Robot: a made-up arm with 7 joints.
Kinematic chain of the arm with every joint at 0, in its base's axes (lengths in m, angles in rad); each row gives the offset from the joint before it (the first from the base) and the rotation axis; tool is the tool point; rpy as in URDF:
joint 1: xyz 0 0 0 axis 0.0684 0.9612 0.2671
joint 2: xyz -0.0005 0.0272 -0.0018 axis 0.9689 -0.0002 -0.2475
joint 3: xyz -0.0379 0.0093 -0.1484 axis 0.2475 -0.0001 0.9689
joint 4: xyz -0.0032 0 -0.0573 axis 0.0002 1 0
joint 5: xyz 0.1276 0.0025 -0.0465 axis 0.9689 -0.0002 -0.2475
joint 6: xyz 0.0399 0 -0.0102 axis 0.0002 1 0
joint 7: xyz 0.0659 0 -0.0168 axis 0.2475 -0.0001 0.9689
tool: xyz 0 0 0 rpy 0 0.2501 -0.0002
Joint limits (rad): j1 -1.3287..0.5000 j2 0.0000..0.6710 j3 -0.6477..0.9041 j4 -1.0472..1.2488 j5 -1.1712..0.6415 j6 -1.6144..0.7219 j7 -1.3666..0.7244
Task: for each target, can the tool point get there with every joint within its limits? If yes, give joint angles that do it. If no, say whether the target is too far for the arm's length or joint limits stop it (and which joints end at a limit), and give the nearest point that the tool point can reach.
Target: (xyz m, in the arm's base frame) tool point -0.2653 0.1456 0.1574
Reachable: no: joint limits stop it (at a limit: joint 1, joint 2, joint 3, joint 4) | nearest point 0.0014 0.1244 0.0950 | short by 0.275 m
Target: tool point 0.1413 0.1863 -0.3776
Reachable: yes | joints -0.1810 0.5159 -0.2834 0.8450 -0.6703 -0.0564 -0.2524
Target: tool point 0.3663 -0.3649 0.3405
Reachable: no: too far | nearest point 0.2637 -0.1608 0.0855 | short by 0.342 m
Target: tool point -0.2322 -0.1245 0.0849
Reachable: no: joint limits stop it (at a limit: joint 1, joint 2, joint 3, joint 4, joint 5) | nearest point 0.0207 -0.0637 0.0529 | short by 0.262 m
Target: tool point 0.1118 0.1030 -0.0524
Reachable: yes | joints 0.1628 0.4984 0.4974 -0.7485 0.3175 -1.0361 -0.8349
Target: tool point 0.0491 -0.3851 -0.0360
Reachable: no: joint limits stop it (at a limit: joint 1, joint 2, joint 3, joint 5, joint 6) | nearest point 0.1632 -0.2029 0.0391 | short by 0.228 m
